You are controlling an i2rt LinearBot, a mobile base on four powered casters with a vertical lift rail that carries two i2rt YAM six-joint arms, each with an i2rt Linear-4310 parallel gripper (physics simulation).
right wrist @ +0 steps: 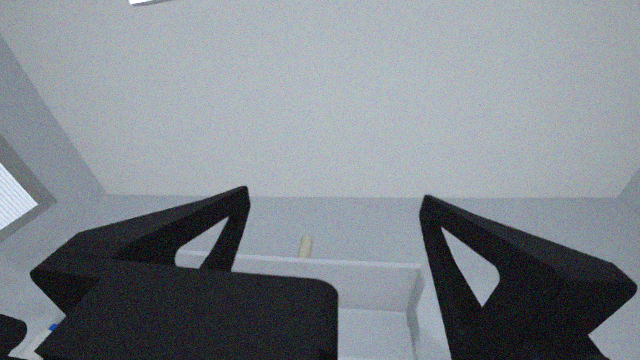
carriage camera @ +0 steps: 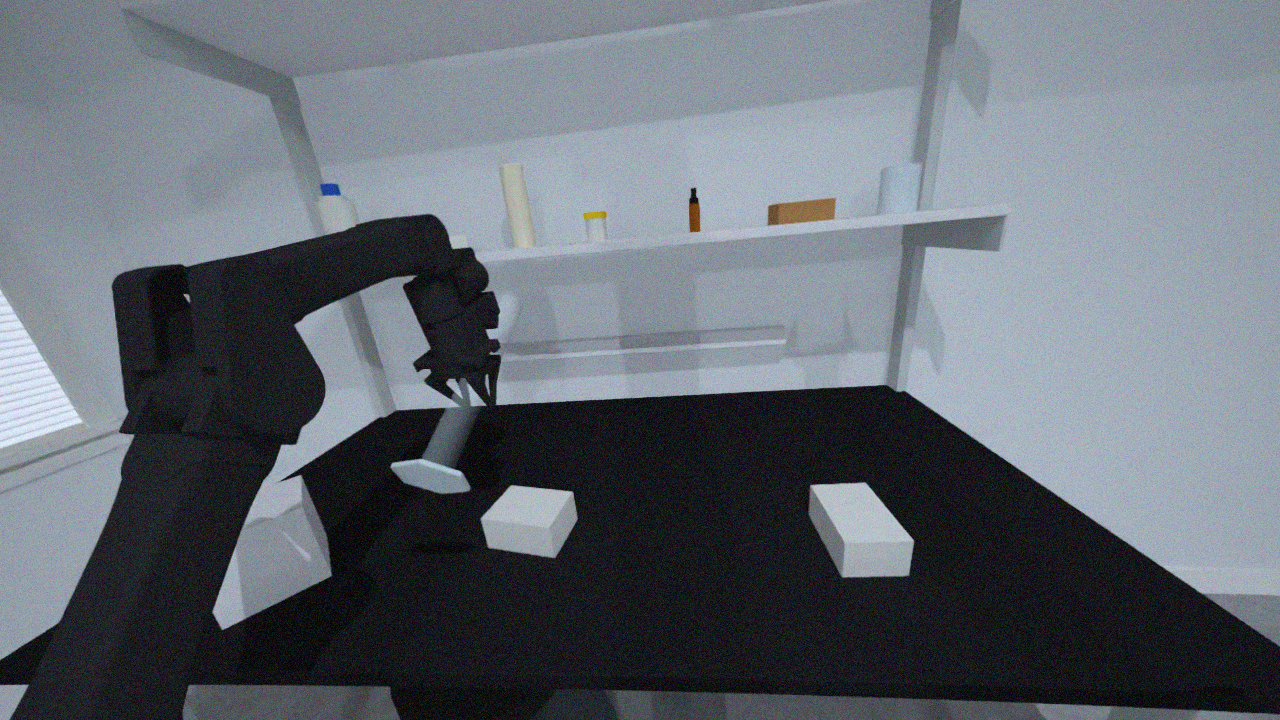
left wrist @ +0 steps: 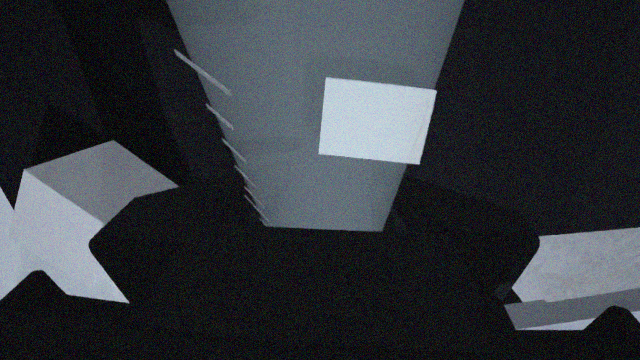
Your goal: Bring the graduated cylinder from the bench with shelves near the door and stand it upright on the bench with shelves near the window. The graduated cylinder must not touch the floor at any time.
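Places are measured from the left arm's base along level axes (x up, y right, z ahead), in millimetres.
Where they show: left gripper, fingertip midpoint: [carriage camera: 480, 407] [left wrist: 329, 171]; right gripper, fingertip midpoint: [right wrist: 334, 200].
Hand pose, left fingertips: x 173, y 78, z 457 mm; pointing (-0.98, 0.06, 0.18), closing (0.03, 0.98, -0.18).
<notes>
Things, the pixels of their top centre, and the offset from my left fingertips. "spot": a spot on its surface instead. Level surfaces: height alone.
- bench with shelves, surface height: dx -233 mm
- window, surface spot: [carriage camera: 31, 385] spot: dz +424, dx -10, dy -1347 mm
- larger white box, top centre: [left wrist: 59, 235] [carriage camera: 248, 509] dz -66, dx -103, dy -341 mm
- cream cylinder, surface spot: [carriage camera: 516, 205] spot: dz +394, dx +317, dy -1 mm
- yellow-lidded jar, surface spot: [carriage camera: 595, 226] spot: dz +332, dx +255, dy +178 mm
- amber bottle, surface spot: [carriage camera: 694, 214] spot: dz +372, dx +262, dy +397 mm
- brown box, surface spot: [carriage camera: 802, 212] spot: dz +274, dx +243, dy +598 mm
The graduated cylinder [carriage camera: 450, 436] [left wrist: 285, 100] is pale and translucent, with tick marks in the left wrist view and a flat light base in the carriage view. My left gripper [carriage camera: 467, 396] is shut on its upper part. The cylinder leans, its base lower and toward the picture's left, apart from the black top of the bench with shelves [carriage camera: 698, 465]; a dark shadow lies below the base. A window [carriage camera: 31, 385] shows at the picture's left. The cylinder's upper end is hidden by the gripper. My right gripper [right wrist: 334, 200] is open and empty, facing the ceiling and upper wall.
Two white blocks [carriage camera: 528, 521] [carriage camera: 859, 530] lie on the bench. A larger white box [carriage camera: 279, 550] stands partly behind the left arm. The shelf [carriage camera: 733, 234] above carries a cream cylinder [carriage camera: 516, 205], a yellow-lidded jar [carriage camera: 595, 226], an amber bottle [carriage camera: 694, 214] and a brown box [carriage camera: 802, 212].
</notes>
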